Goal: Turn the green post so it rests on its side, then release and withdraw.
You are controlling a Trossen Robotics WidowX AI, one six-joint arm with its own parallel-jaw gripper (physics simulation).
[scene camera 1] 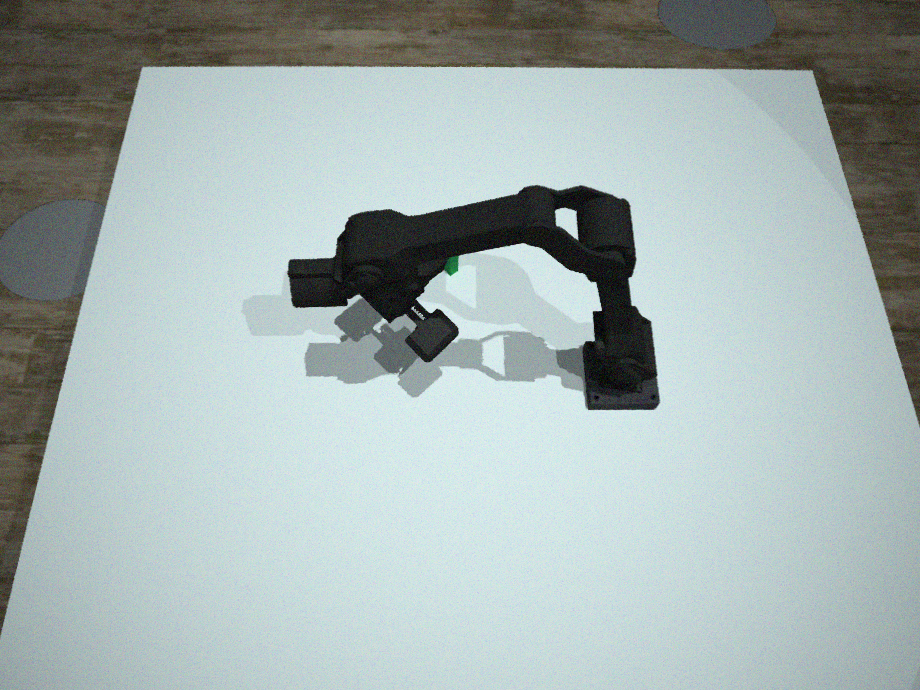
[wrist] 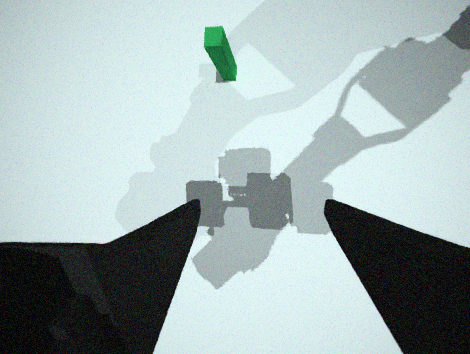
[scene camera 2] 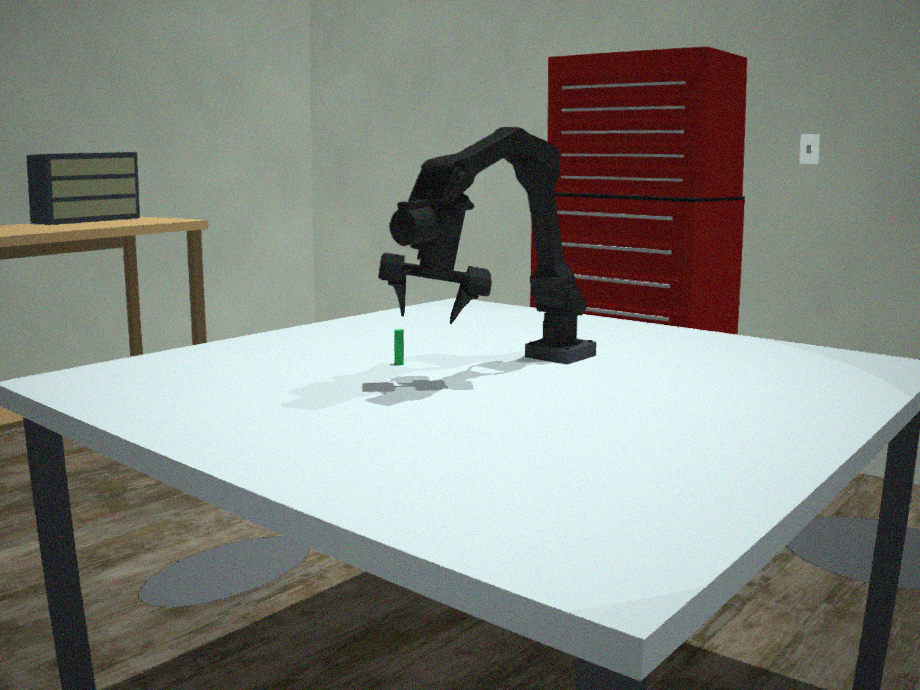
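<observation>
The green post (scene camera 1: 451, 265) (scene camera 2: 399, 347) (wrist: 223, 57) stands upright on the white table (scene camera 1: 460, 534) (scene camera 2: 520, 460). In the first scene view the arm hides most of it. My gripper (scene camera 2: 427, 319) (wrist: 261, 205) is open and empty, pointing down, with its fingertips above the height of the post's top. In the wrist view the post stands beyond the fingertips, toward the top of the view and a little left of the middle, outside the gap between the fingers. The fingertips are hidden in the first scene view.
The arm's base (scene camera 1: 622, 393) (scene camera 2: 560, 350) stands on the table to the right of the post. Shadows of the arm lie on the table around the post. A red drawer cabinet (scene camera 2: 639, 133) and a wooden bench (scene camera 2: 167, 224) with a small drawer unit (scene camera 2: 92, 187) stand behind the table.
</observation>
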